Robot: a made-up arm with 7 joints. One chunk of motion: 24 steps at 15 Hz.
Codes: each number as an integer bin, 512 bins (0 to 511) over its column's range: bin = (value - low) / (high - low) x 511, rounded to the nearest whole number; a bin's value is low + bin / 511 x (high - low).
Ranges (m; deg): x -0.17..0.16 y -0.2..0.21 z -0.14..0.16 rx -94..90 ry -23..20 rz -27..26
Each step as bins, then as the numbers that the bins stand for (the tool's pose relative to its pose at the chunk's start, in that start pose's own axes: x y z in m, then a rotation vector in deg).
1 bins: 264 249 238 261 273 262
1 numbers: 0.0005 -0.0002 -0.0003 -0.02 -0.03 0.17
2 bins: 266 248 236 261 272 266
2 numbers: 0.0018 -0.0010 -0.0014 -0.02 -0.11 0.59
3 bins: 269 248 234 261 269 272
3 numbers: 0.0037 -0.0010 -0.0026 -0.02 -0.36 1.21
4 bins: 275 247 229 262 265 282
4 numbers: 0.0076 -0.0018 -0.0056 0.34 -0.70 2.25
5 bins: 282 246 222 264 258 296
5 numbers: 0.0121 -0.0026 -0.0097 1.06 -1.29 3.70
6 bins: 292 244 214 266 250 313
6 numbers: 0.0186 -0.0042 -0.0144 1.78 -1.96 5.46
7 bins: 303 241 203 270 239 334
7 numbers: 0.0257 -0.0066 -0.0208 3.22 -2.89 7.64
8 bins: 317 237 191 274 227 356
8 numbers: 0.0347 -0.0098 -0.0279 4.66 -3.90 9.92
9 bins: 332 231 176 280 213 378
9 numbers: 0.0444 -0.0147 -0.0367 6.82 -5.08 12.21
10 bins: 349 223 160 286 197 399
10 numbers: 0.0554 -0.0211 -0.0461 8.98 -6.42 14.38
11 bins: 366 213 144 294 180 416
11 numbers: 0.0664 -0.0291 -0.0555 11.86 -7.85 16.15
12 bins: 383 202 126 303 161 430
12 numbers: 0.0773 -0.0379 -0.0660 15.10 -9.45 17.60
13 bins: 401 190 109 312 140 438
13 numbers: 0.0890 -0.0476 -0.0760 18.34 -11.22 18.43
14 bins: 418 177 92 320 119 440
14 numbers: 0.0999 -0.0580 -0.0860 21.23 -12.99 18.64
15 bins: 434 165 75 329 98 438
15 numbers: 0.1103 -0.0676 -0.0960 24.47 -14.75 18.43
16 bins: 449 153 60 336 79 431
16 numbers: 0.1200 -0.0772 -0.1048 26.99 -16.35 17.70
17 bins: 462 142 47 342 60 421
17 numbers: 0.1284 -0.0861 -0.1124 29.15 -17.95 16.67
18 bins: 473 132 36 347 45 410
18 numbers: 0.1355 -0.0941 -0.1189 30.95 -19.21 15.52
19 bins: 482 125 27 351 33 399
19 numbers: 0.1413 -0.0997 -0.1241 32.39 -20.22 14.38
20 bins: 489 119 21 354 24 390
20 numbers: 0.1458 -0.1045 -0.1277 33.47 -20.98 13.45
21 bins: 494 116 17 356 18 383
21 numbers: 0.1490 -0.1069 -0.1300 34.19 -21.49 12.72
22 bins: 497 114 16 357 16 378
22 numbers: 0.1510 -0.1085 -0.1306 34.55 -21.65 12.21
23 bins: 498 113 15 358 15 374
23 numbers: 0.1516 -0.1093 -0.1312 34.91 -21.74 11.79
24 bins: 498 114 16 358 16 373
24 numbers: 0.1516 -0.1085 -0.1306 34.91 -21.65 11.69
